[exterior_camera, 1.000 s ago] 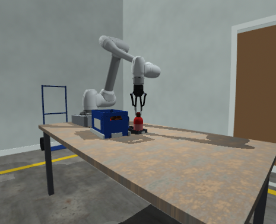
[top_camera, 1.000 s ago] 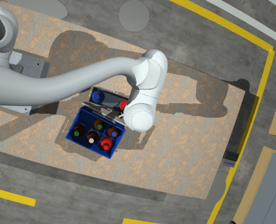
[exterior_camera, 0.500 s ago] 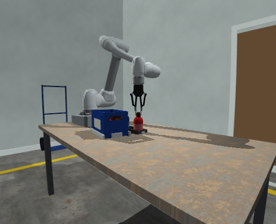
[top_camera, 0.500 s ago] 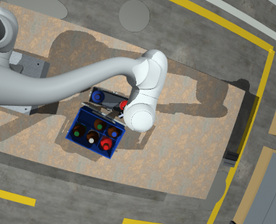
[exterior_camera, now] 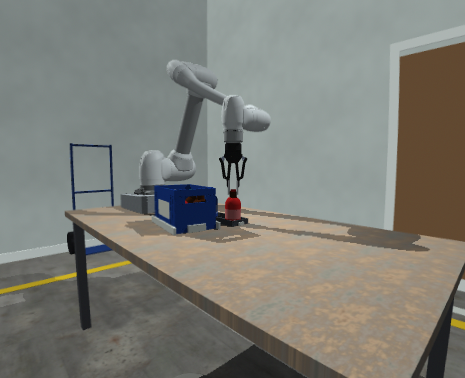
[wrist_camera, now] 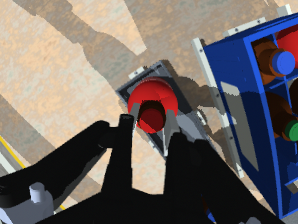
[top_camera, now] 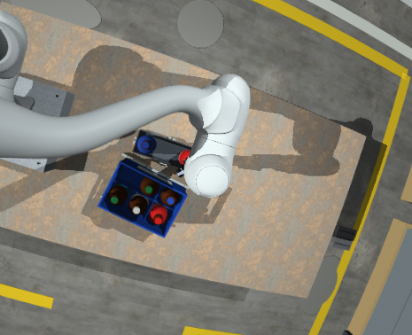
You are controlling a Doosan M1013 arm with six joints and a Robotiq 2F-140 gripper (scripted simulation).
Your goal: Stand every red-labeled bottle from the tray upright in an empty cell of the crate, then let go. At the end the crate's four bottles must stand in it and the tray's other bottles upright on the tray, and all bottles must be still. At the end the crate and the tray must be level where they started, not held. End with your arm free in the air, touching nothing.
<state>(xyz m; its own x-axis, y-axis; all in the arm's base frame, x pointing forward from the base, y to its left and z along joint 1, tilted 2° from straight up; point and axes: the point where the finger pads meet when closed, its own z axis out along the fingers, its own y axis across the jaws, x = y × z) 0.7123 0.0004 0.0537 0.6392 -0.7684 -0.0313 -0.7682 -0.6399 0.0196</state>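
The red-labeled bottle lies 90 mm below my hand. Also, from my hand: blue-capped bottle 170 mm behind, 90 mm below, 20 mm to the left; then dark tray 160 mm below, 90 mm behind, 10 mm to the left; then blue crate 180 mm to the right, 140 mm behind, 90 mm below.
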